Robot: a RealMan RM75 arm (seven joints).
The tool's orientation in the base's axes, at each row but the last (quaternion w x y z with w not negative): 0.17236, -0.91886, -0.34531, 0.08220; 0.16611, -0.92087, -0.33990, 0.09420; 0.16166, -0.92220, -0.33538, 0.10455; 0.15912, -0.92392, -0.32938, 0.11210; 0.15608, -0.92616, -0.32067, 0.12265
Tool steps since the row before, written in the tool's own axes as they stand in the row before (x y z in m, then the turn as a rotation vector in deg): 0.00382, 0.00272, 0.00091, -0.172, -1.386, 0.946; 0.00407, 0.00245, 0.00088, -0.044, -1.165, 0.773; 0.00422, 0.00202, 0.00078, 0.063, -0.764, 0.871; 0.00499, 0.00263, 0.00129, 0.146, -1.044, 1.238; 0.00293, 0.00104, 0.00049, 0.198, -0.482, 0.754
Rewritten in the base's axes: 0.00426, 0.00086, -0.00198, -1.224, 1.105, -0.354; 0.00426, 0.00114, -0.00197, -0.947, 0.990, -0.283; 0.00412, 0.00147, -0.00182, -0.662, 0.792, -0.530; 0.00489, 0.00157, -0.00267, -0.874, 1.131, -0.775; 0.00266, 0.00118, -0.00121, -0.363, 0.643, -0.542
